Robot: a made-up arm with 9 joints. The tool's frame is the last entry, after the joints.
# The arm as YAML. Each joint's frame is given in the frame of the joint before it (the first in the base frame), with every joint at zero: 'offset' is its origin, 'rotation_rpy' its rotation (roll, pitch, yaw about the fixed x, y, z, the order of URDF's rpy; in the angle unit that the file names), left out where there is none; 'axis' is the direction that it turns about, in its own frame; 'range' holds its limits. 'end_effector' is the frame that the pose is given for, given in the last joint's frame.
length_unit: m
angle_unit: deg
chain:
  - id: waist
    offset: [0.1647, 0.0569, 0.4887]
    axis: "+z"
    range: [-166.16, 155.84]
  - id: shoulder
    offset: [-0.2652, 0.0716, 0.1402]
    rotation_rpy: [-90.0, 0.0, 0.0]
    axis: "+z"
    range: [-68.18, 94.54]
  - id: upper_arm
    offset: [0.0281, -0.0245, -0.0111]
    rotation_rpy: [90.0, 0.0, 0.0]
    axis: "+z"
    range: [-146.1, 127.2]
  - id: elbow
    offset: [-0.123, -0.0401, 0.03]
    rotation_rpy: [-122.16, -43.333, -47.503]
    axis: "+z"
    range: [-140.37, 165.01]
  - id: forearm
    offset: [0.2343, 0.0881, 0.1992]
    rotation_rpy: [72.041, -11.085, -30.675]
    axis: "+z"
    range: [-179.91, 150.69]
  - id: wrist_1
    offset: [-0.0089, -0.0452, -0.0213]
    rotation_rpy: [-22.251, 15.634, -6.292]
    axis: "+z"
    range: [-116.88, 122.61]
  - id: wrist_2
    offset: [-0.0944, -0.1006, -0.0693]
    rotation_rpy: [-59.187, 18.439, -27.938]
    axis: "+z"
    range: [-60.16, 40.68]
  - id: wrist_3
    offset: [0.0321, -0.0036, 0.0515]
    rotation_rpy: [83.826, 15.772, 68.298]
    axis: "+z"
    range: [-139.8, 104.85]
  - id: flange
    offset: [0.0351, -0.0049, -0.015]
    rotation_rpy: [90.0, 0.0, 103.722]
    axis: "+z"
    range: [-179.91, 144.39]
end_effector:
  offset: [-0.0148, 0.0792, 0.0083]
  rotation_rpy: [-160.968, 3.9, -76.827]
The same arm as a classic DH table. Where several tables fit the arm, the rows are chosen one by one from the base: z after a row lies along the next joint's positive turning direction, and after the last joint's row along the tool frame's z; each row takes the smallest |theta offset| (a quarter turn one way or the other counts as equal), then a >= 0, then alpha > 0; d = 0 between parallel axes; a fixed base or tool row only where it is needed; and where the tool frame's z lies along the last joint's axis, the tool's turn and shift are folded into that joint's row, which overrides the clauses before.
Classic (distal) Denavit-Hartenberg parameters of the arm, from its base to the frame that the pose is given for. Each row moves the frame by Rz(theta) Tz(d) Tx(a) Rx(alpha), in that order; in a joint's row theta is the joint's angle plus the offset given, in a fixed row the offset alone. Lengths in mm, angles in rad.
base (fixed): a 174.3  alpha 0  d 0  theta0 0.3326
waist: a -265.2  alpha -1.5708  d 628.9  theta0 -0.3326
shoulder: a 28.1  alpha 1.5708  d 60.5  theta0 0
upper_arm: a -2.5  alpha -1.9684  d 0.2  theta0 -1.2364
elbow: a 144.1  alpha 1.2634  d 123.9  theta0 -1.4371
forearm: a 22  alpha -0.4706  d -156.5  theta0 -0.4892
wrist_1: a -11  alpha -1.0634  d -82.1  theta0 -0.0376
wrist_2: a -7.6  alpha -1.4671  d -109.1  theta0 -1.5499
wrist_3: a 13.1  alpha -1.5708  d 16.6  theta0 1.5335
flange: a 78.3  alpha 2.8028  d 95.5  theta0 -1.1462
tool (fixed): a 0  alpha 0  d 57.6  theta0 -2.9355
Joint limits (rad, base to tool): -2.9..2.7199 -1.19..1.65 -2.5499..2.2201 -2.4499..2.88 -3.14..2.63 -2.0399..2.1399 -1.05..0.71 -2.44..1.83 -3.14..2.5201

